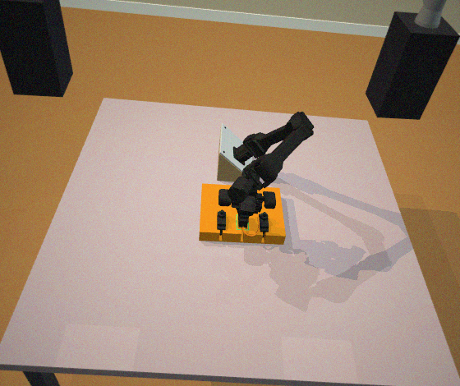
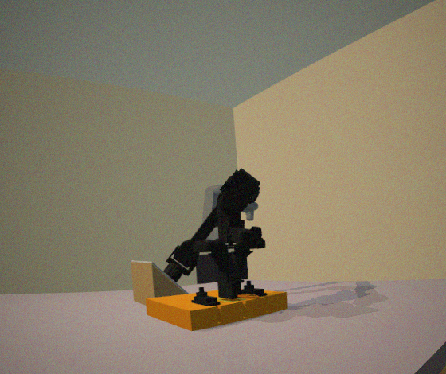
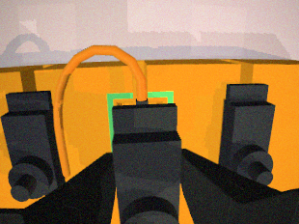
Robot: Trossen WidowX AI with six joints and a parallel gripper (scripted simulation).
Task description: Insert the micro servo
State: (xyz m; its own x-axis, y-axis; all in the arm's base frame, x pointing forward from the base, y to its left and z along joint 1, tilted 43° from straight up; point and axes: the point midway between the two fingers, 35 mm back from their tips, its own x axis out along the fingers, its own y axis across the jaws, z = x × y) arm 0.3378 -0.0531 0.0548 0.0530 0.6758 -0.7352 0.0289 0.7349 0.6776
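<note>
Now: gripper tip 12 cm past the orange deck and 8 cm above it.
</note>
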